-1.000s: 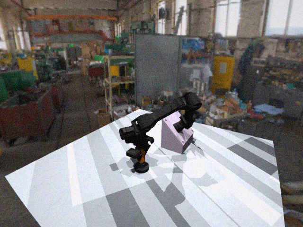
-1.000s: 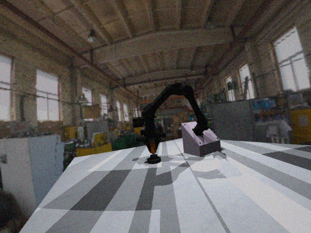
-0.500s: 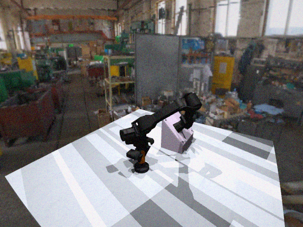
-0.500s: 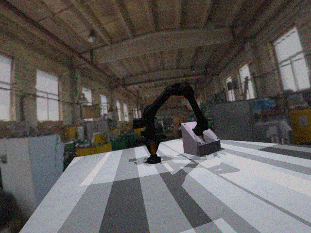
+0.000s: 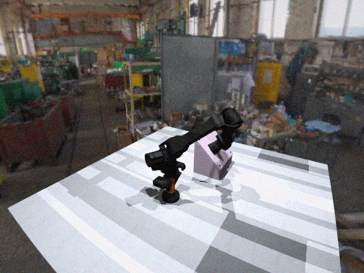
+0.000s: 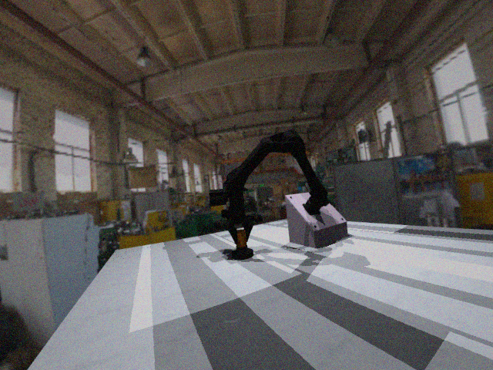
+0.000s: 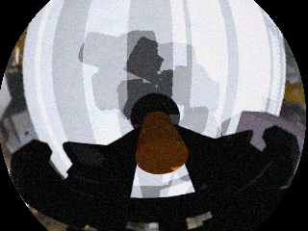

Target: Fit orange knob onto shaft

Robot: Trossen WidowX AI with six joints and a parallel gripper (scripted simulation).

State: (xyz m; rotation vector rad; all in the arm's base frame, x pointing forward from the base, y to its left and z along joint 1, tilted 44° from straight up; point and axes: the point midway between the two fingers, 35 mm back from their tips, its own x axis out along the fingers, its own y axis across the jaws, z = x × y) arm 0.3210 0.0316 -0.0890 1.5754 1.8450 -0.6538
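Right now the orange knob is 3 cm above my gripper tip. From my gripper tip the other things lie so: round black pedestal 2 cm below.
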